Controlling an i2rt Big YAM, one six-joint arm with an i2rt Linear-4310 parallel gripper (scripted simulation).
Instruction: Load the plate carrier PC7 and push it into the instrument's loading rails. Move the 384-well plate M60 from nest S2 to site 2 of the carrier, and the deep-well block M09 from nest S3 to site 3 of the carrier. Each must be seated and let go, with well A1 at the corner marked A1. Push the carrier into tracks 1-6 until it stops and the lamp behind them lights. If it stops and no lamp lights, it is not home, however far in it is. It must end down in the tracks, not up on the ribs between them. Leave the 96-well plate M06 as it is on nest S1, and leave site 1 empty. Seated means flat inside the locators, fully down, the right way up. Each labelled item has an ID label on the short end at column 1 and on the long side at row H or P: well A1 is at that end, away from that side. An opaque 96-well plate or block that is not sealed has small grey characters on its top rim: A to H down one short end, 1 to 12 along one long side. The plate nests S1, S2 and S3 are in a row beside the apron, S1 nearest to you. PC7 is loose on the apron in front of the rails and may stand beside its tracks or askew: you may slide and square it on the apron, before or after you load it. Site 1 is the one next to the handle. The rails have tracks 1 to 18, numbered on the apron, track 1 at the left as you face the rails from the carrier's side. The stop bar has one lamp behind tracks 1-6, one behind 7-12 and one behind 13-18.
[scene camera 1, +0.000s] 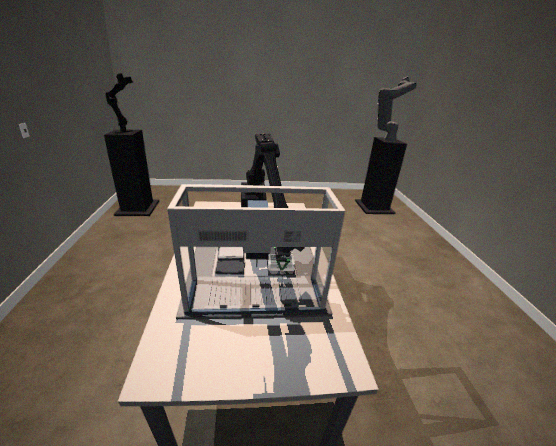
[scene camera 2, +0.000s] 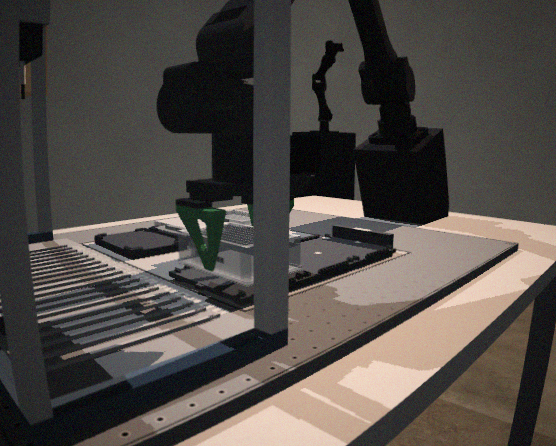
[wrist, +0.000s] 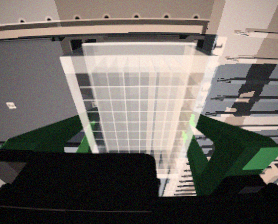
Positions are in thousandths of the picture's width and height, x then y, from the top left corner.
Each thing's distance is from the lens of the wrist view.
my gripper (wrist: 502, 502): 13 cm
deep-well block M09 (wrist: 495, 449): 10 cm
